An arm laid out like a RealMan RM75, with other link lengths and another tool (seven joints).
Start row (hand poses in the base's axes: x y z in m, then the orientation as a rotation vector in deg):
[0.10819, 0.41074, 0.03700, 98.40, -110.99, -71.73]
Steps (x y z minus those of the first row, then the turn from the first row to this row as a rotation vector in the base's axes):
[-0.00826, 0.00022, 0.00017, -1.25, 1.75, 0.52]
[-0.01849, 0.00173, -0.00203, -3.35, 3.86, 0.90]
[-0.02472, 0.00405, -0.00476, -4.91, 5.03, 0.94]
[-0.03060, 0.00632, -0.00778, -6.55, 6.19, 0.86]
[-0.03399, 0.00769, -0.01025, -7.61, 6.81, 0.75]
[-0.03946, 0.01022, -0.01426, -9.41, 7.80, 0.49]
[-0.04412, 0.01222, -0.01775, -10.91, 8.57, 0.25]
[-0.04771, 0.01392, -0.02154, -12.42, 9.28, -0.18]
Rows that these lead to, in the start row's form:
[0.09993, 0.41096, 0.03717, 96.54, -109.81, -71.16]
[0.08970, 0.41247, 0.03497, 93.83, -108.82, -69.86]
[0.08347, 0.41479, 0.03224, 92.03, -108.54, -68.74]
[0.07759, 0.41706, 0.02922, 90.12, -108.39, -67.56]
[0.07420, 0.41843, 0.02675, 88.96, -108.42, -66.74]
[0.06873, 0.42096, 0.02274, 87.01, -108.55, -65.34]
[0.06407, 0.42296, 0.01925, 85.41, -108.69, -64.15]
[0.06048, 0.42466, 0.01546, 83.73, -109.04, -62.98]

